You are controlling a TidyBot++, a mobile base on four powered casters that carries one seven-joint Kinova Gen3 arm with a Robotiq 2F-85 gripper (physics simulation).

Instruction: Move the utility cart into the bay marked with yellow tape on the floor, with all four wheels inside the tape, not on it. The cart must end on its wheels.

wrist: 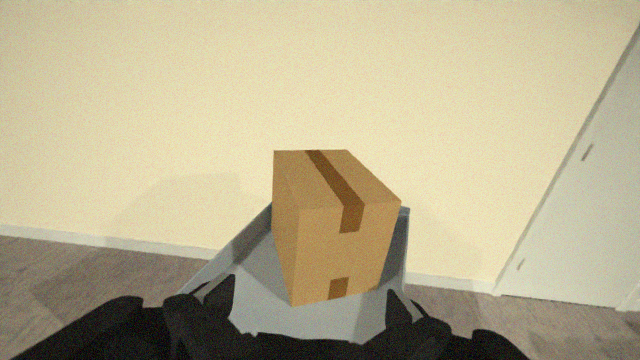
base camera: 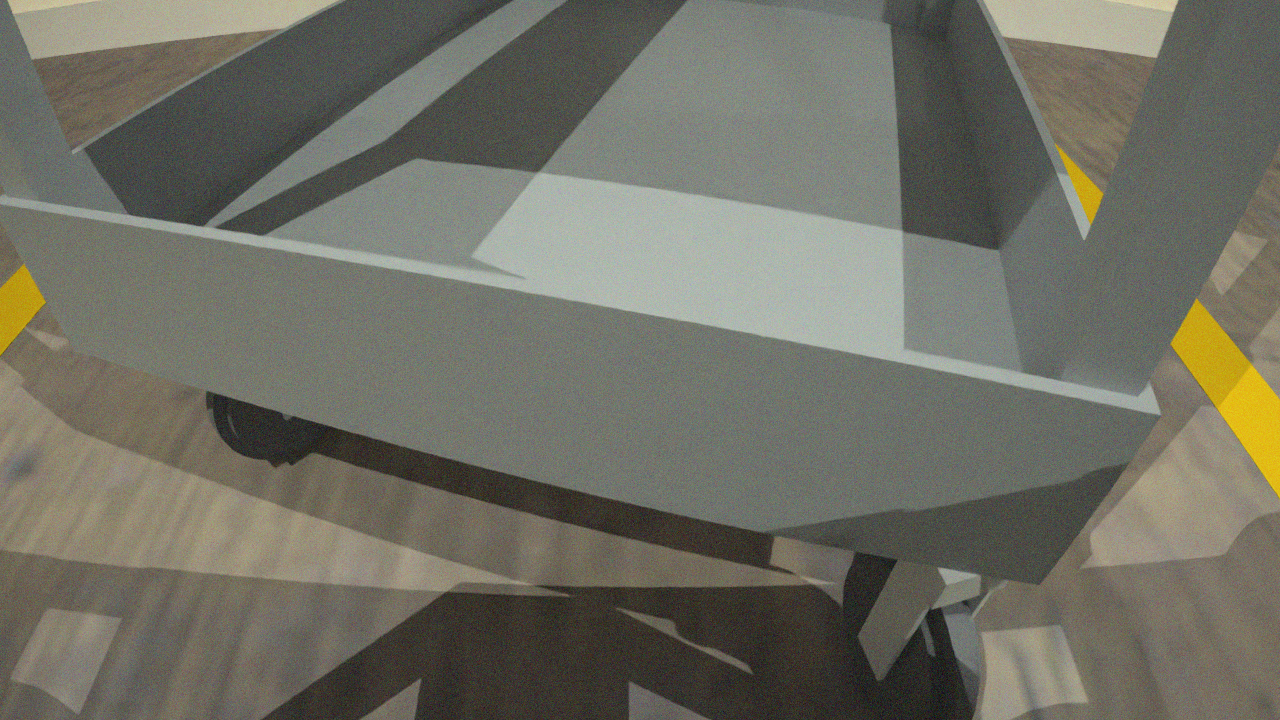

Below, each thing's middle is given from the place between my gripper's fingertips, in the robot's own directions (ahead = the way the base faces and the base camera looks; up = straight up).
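Brown cardboard box [wrist: 332, 220]: my gripper well short of it, well above it, a hair to the left of it.
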